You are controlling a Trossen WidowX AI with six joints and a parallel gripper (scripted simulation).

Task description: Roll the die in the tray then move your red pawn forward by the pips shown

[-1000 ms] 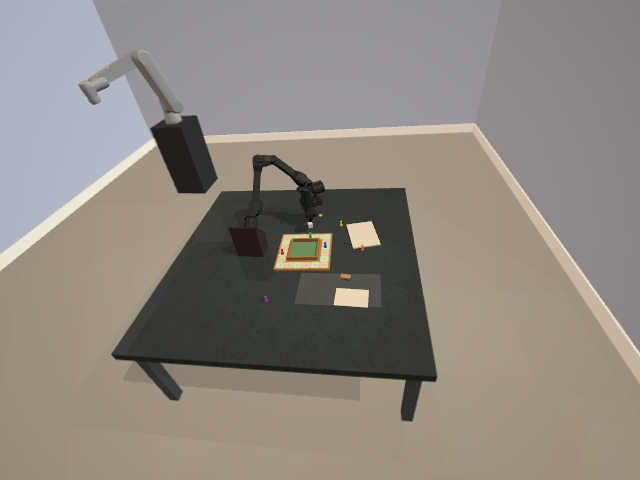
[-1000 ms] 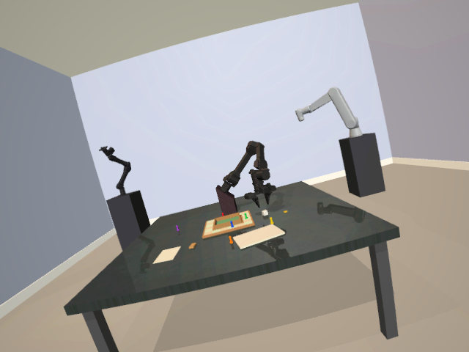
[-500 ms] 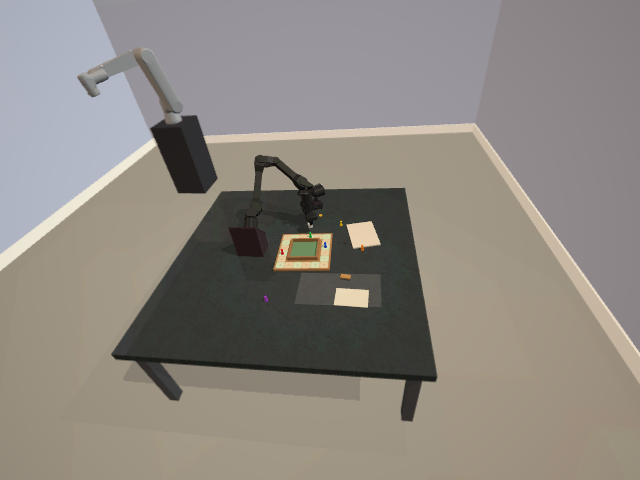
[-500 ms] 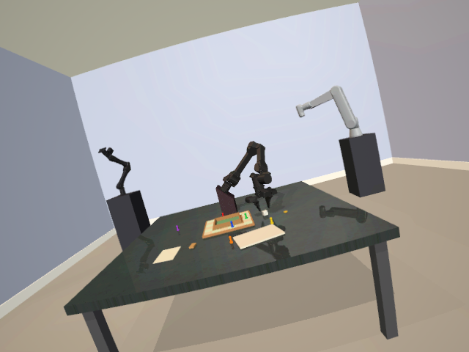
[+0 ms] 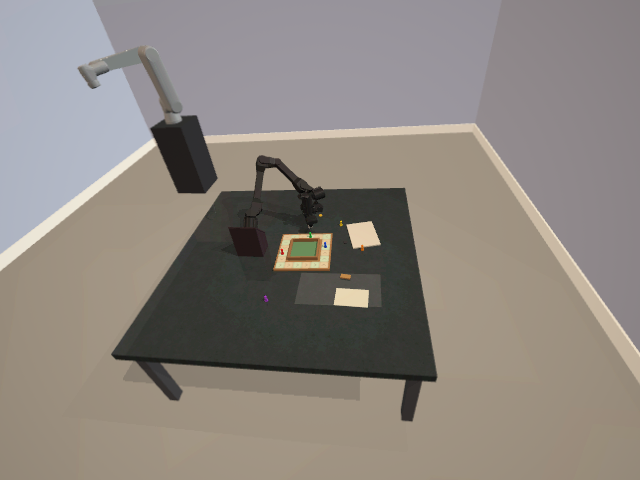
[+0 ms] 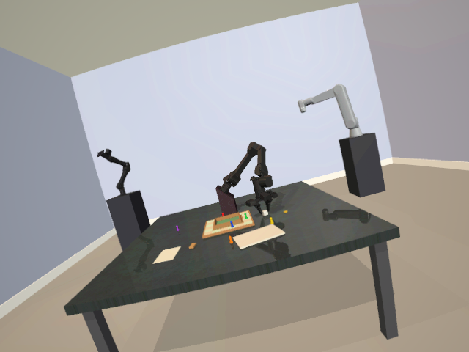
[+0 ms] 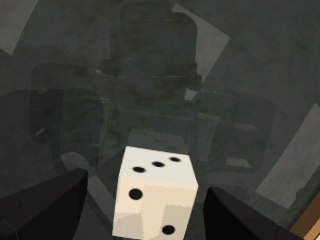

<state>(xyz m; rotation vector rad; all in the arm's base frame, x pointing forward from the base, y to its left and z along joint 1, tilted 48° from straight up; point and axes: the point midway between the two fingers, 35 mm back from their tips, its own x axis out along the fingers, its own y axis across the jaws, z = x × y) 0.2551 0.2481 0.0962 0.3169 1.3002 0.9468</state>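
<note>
The red pawn lies 26 cm to the right of my gripper tip, 10 cm behind it and 2 cm above it. Also, from my gripper tip: yellow pawn 18 cm ahead, 2 cm to the left; then white die right at my gripper tip; then green pawn 11 cm to the right, 2 cm ahead, 2 cm above.
</note>
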